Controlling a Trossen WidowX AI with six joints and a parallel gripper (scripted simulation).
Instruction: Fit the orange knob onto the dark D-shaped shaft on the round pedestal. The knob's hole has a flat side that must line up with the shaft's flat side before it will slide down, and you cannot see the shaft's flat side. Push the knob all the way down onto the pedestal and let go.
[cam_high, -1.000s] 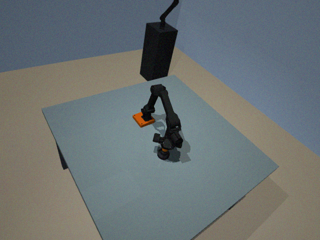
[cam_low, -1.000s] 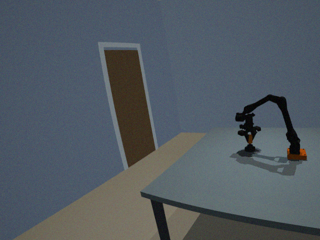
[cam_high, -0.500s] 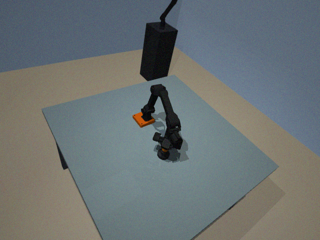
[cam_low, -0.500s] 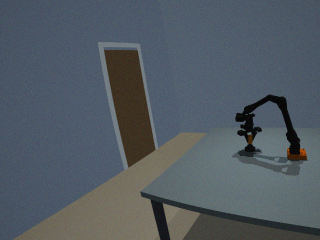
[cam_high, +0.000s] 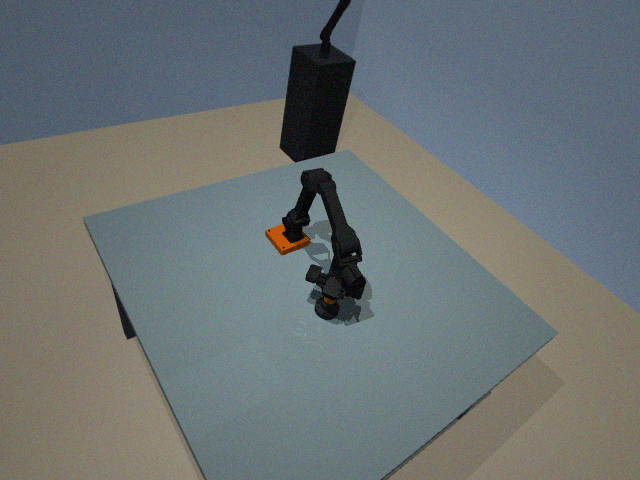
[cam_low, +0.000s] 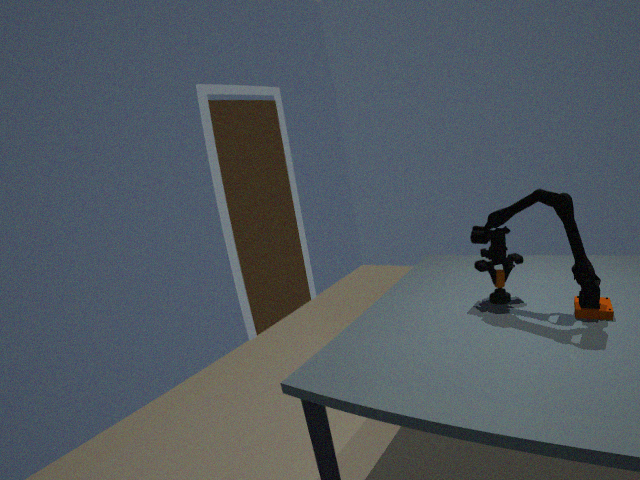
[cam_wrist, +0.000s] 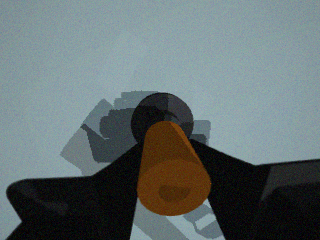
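The orange knob is 2 cm above my gripper tip. From my gripper tip the other things lie so: dark round pedestal: 4 cm below.
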